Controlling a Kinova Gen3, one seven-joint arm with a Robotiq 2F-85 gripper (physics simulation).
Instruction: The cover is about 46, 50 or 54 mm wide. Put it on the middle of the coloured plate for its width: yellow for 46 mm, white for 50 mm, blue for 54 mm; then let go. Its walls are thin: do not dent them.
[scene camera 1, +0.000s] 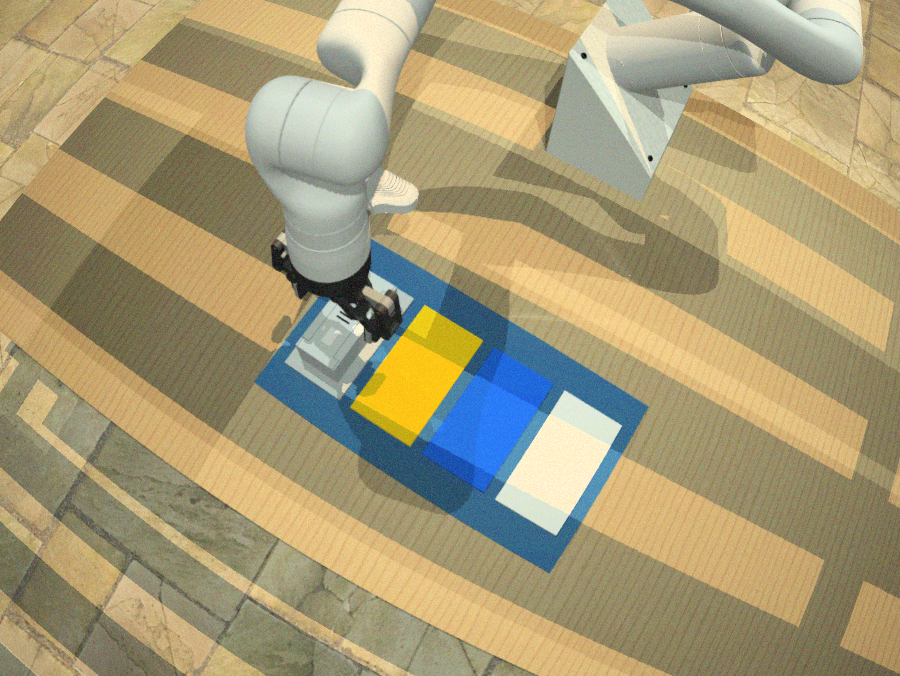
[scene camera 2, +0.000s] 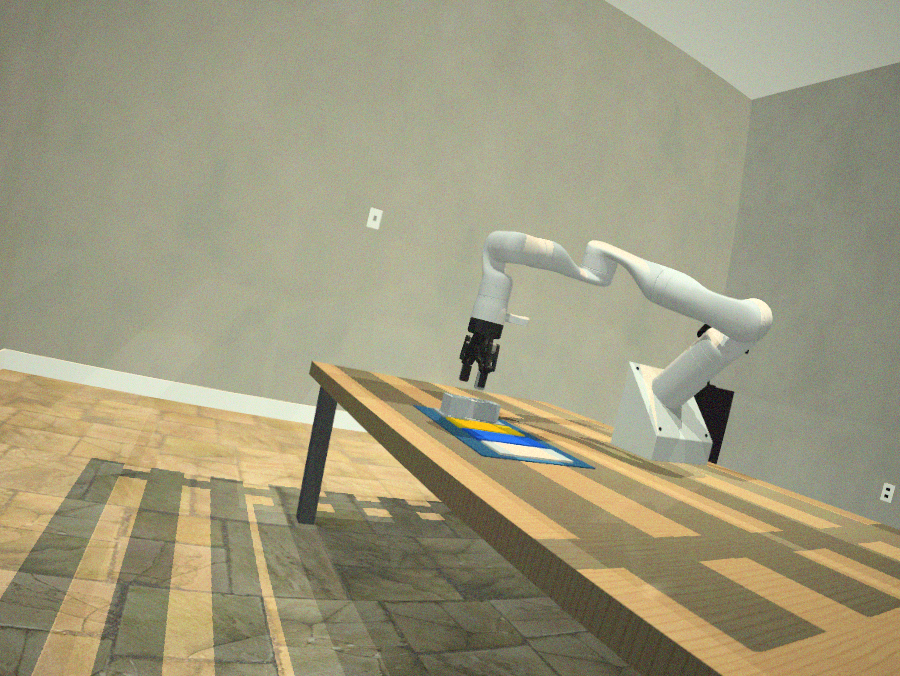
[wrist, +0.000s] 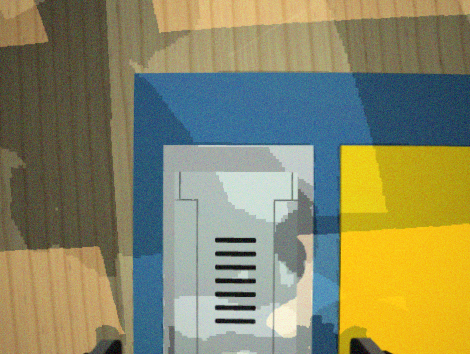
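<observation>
The light grey cover, with black slots on top, stands upright on a grey plate at one end of the row. Its width cannot be read off exactly. My gripper is open and empty, a little above the cover. In the wrist view its fingertips are on either side of the cover, clear of its long walls; the cover's lower end is cut off. The yellow plate is beside the grey one, then the blue plate and the white plate.
All the plates lie on a dark blue mat on the wooden table. The robot's base stands on the table behind the mat. The near table edge runs along the mat's other side.
</observation>
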